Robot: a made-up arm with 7 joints.
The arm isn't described. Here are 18 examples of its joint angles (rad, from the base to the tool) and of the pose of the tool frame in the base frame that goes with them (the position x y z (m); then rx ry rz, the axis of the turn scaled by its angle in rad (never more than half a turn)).
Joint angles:
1: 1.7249 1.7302 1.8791 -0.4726 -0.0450 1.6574 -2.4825
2: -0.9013 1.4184 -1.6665 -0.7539 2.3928 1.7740 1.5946
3: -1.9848 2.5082 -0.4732 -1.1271 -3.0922 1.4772 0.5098
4: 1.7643 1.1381 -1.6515 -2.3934 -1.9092 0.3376 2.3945
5: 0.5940 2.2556 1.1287 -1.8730 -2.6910 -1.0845 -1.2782
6: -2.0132 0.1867 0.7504 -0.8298 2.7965 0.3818 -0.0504
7: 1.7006 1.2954 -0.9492 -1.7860 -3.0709 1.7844 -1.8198
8: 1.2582 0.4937 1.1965 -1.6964 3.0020 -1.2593 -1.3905
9: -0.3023 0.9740 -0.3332 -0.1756 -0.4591 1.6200 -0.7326
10: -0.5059 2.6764 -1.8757 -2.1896 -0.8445 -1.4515 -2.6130
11: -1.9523 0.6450 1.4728 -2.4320 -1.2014 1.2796 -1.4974
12: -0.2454 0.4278 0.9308 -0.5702 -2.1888 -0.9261 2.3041
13: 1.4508 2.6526 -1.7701 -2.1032 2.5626 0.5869 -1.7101
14: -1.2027 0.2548 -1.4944 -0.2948 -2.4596 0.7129 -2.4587
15: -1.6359 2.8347 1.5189 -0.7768 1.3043 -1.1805 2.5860
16: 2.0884 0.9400 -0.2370 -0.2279 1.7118 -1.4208 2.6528
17: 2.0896 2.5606 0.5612 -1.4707 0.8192 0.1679 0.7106
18: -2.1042 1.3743 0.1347 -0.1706 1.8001 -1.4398 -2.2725
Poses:
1: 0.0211 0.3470 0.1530 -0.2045 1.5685 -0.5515
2: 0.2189 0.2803 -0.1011 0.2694 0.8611 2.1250
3: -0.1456 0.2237 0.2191 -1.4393 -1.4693 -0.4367
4: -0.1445 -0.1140 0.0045 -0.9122 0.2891 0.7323
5: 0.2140 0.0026 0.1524 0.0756 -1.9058 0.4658
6: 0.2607 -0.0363 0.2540 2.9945 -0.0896 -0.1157
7: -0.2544 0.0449 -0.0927 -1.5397 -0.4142 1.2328
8: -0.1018 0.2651 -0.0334 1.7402 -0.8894 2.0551
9: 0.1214 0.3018 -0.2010 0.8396 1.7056 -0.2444
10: -0.0070 0.2116 -0.0454 -0.1294 1.0090 1.3686
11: -0.0320 0.1623 0.0652 0.6066 -0.7691 1.2543
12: 0.1501 0.2217 -0.2656 -0.3679 -0.6553 0.5870
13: -0.1048 0.1797 0.0974 -0.5095 1.6539 0.1956
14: 0.3480 -0.0412 -0.1530 -0.5317 -1.5320 -0.8406
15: -0.3576 0.0878 0.0154 0.4367 0.0981 2.6662
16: -0.2992 0.1491 0.1859 0.5355 -1.7380 1.4896
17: 0.1004 0.1894 -0.2274 0.2518 0.1210 -0.5832
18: 0.1525 0.2657 0.2287 1.1528 -0.8452 1.9552
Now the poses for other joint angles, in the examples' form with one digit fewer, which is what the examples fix.
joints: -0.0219 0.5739 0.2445 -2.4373 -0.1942 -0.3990 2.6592
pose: 0.170 0.047 0.007 -2.205 -1.188 0.020
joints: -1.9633 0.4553 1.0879 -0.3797 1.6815 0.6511 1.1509
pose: 0.324 0.040 0.197 -2.873 0.683 0.657
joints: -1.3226 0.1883 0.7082 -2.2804 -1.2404 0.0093 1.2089
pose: 0.104 0.067 0.160 -0.203 2.691 -0.517
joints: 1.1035 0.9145 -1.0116 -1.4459 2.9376 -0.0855 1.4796
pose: -0.204 0.040 -0.237 -0.518 -0.289 -2.599
